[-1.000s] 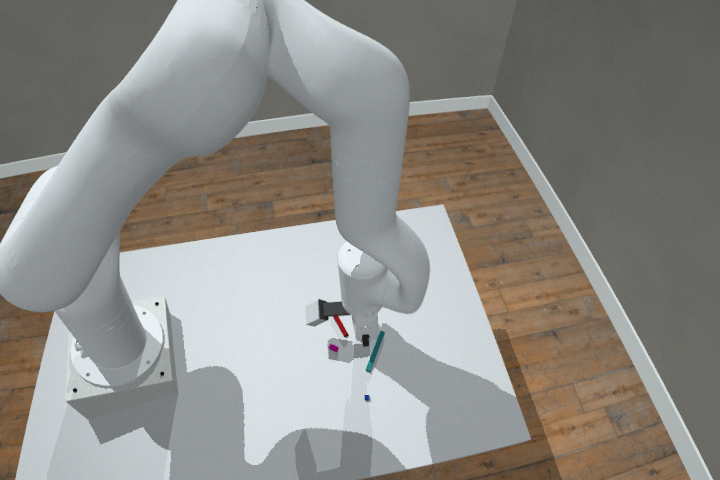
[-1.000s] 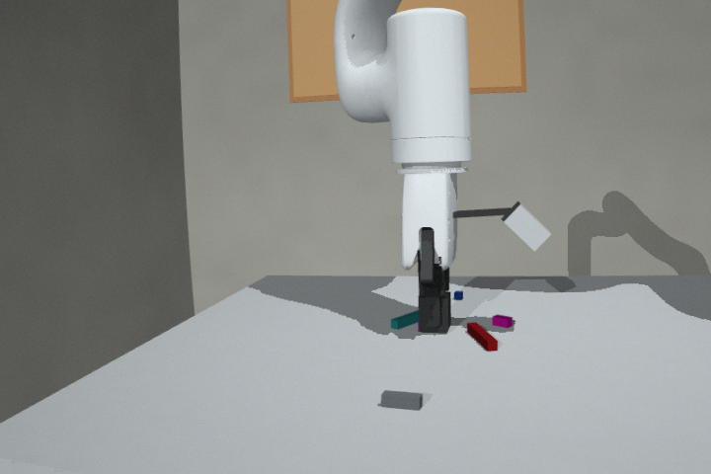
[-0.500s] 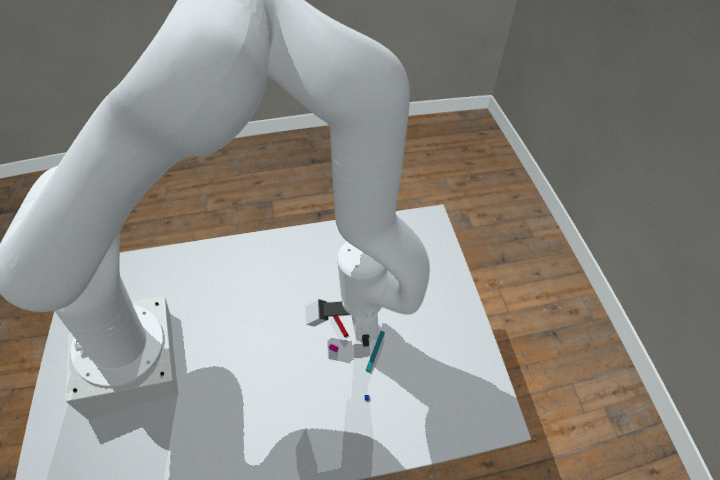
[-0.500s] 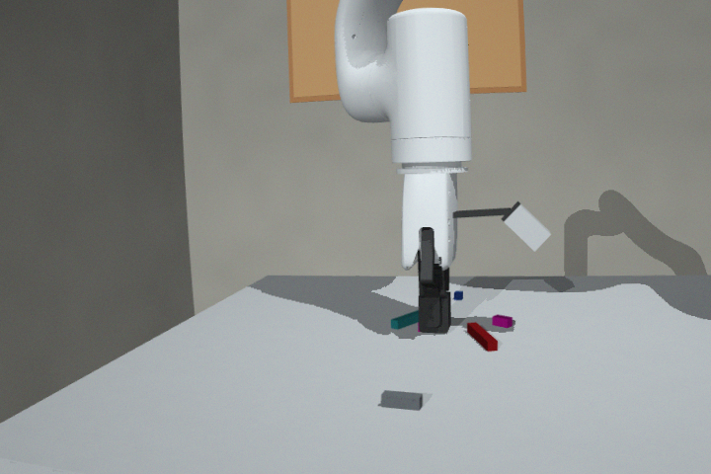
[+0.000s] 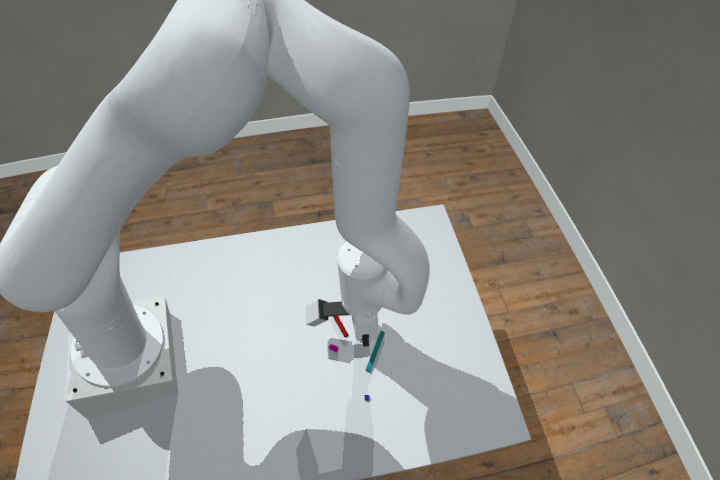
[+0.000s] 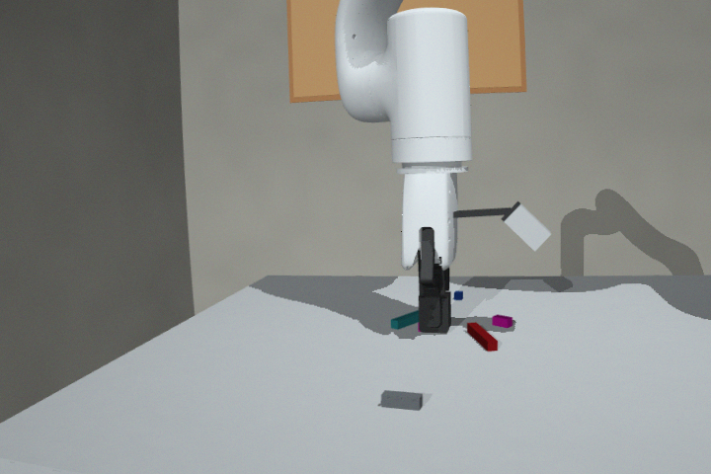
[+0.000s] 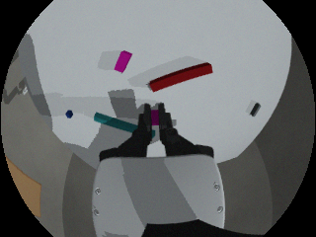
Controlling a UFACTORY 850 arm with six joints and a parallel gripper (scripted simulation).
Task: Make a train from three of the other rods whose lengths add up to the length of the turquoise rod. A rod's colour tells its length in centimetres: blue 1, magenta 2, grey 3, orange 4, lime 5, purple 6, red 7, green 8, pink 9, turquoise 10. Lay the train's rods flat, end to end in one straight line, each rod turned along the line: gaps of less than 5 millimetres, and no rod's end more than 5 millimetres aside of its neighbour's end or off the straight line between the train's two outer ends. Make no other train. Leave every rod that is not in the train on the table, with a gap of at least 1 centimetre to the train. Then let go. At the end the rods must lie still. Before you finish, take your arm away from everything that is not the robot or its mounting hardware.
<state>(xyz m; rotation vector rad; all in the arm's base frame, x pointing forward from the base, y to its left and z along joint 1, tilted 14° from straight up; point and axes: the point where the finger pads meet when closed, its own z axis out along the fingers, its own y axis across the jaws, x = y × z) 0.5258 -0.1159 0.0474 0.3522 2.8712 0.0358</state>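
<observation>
Right now my hand is 5 cm to the left of the turquoise rod, 2 cm above it and 1 cm short of it. From my hand the other things lie so: grey rod: 20 cm to the left, 5 cm ahead, 2 cm below; blue rod: 14 cm to the right, 5 cm behind, 2 cm below; red rod: 4 cm to the left, 4 cm behind, 2 cm below.
</observation>
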